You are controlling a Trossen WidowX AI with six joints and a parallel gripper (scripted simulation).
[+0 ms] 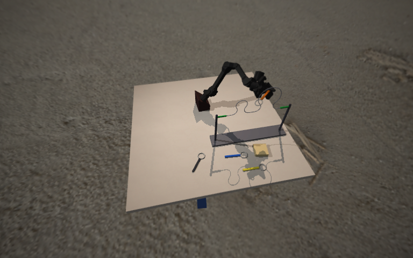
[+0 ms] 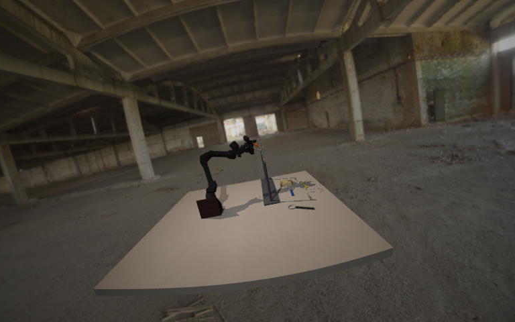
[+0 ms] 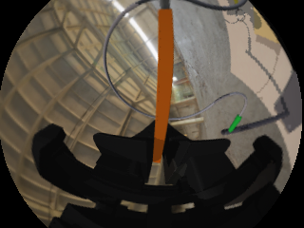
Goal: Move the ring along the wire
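Now: gripper tip 80 mm to the left of the orange-handled ring and 50 mm above it. Also, from my gripper tip: tan block (190 mm ahead, 90 mm to the right, 410 mm below); blue-handled ring (200 mm ahead, 270 mm to the right, 420 mm below); yellow-handled ring (330 mm ahead, 170 mm to the right, 420 mm below).
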